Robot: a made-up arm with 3 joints. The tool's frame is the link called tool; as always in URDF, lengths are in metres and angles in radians.
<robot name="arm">
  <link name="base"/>
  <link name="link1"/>
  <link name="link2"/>
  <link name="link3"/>
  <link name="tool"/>
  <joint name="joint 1" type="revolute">
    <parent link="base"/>
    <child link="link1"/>
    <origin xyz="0.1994 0.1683 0.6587" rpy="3.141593 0 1.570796"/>
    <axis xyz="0 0 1"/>
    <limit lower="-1.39" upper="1.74" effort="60" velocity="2.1"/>
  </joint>
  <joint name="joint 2" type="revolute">
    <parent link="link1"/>
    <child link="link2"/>
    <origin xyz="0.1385 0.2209 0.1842" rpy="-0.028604 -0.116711 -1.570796"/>
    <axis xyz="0 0 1"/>
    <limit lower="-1.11" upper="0.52" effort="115" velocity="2.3"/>
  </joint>
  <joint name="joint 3" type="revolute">
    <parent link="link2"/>
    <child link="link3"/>
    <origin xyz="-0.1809 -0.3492 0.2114" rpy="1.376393 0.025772 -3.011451"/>
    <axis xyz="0 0 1"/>
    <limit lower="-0.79" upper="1.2" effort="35" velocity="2.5"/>
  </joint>
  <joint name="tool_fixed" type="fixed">
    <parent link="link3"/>
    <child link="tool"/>
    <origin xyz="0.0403 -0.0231 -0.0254" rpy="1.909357 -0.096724 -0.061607"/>
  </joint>
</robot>
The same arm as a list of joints. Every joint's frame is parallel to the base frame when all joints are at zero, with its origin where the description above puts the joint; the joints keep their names.
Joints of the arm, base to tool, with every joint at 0 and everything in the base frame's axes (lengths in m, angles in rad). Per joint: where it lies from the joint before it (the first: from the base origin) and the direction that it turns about. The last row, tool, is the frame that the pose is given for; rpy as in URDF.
joint 1: origin 0.1994 0.1683 0.6587 axis 0 0 -1
joint 2: origin 0.2209 0.1385 -0.1842 axis 0.116399 0.0286 -0.992791
joint 3: origin 0.2054 -0.3430 -0.1987 axis 0.150607 0.977345 -0.148707
tool: origin 0.0331 -0.0262 0.0319 rpy 0.1678 -0.1831 -0.0254
Joint limits (rad, base to tool): -1.3900..1.7400 -1.1100..0.5200 -0.7900..1.2000

